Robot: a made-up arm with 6 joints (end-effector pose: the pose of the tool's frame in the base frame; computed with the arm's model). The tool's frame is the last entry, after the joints.
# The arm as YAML. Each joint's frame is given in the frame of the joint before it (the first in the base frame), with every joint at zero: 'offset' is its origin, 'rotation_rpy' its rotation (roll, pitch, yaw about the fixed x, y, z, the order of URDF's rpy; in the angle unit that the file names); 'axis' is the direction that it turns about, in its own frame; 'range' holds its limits. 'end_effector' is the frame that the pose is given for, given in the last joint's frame.
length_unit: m
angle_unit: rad
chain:
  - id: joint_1
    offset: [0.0, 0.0, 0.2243]
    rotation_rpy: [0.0, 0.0, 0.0]
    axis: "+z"
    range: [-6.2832, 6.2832]
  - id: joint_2
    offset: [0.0, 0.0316, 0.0]
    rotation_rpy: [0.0, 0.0, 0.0]
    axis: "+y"
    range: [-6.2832, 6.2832]
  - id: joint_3
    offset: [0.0, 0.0, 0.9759]
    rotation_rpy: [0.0, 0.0, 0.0]
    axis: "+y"
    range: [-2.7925, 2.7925]
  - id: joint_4
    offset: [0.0, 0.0, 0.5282]
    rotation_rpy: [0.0, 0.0, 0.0]
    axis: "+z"
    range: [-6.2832, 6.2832]
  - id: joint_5
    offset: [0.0, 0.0, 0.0]
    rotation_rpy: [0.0, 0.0, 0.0]
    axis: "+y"
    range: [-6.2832, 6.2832]
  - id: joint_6
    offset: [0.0, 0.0, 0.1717]
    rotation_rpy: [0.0, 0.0, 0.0]
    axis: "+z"
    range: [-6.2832, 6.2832]
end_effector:
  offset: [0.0, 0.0, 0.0]
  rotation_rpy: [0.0, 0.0, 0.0]
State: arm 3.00 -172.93 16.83 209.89 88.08 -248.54
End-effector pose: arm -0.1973 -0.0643 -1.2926 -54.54 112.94 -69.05
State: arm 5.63 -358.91 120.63 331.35 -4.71 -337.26
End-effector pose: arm 0.6132 0.0990 0.8429 -13.13 116.84 2.19
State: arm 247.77 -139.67 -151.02 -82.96 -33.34 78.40
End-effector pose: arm 0.1187 -0.0406 -0.2715 37.55 66.60 -81.43
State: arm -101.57 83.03 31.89 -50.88 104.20 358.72
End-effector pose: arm -0.3694 -1.3180 0.0427 -86.09 -79.04 4.16
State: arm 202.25 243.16 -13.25 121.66 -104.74 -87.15
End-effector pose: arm 1.1594 0.5929 -0.4617 -49.24 -29.37 -32.44
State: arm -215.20 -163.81 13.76 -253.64 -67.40 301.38
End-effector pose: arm 0.5658 -0.2517 -1.2054 -89.88 54.55 -41.70
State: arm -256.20 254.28 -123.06 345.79 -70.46 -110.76
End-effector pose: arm 0.0251 -0.4011 -0.3080 -53.37 -31.92 -3.46
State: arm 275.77 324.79 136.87 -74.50 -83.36 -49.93
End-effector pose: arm 0.1933 0.0363 0.9555 -80.98 44.84 -106.90
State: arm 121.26 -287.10 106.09 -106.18 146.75 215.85
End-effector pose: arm -0.4509 0.8561 0.1272 -2.61 35.93 81.08
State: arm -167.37 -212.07 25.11 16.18 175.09 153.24
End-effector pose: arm -0.5264 -0.1545 -0.9589 -4.28 11.10 -30.29
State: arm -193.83 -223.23 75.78 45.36 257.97 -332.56
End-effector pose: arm -0.4674 0.2056 -0.9653 -100.39 62.11 86.21
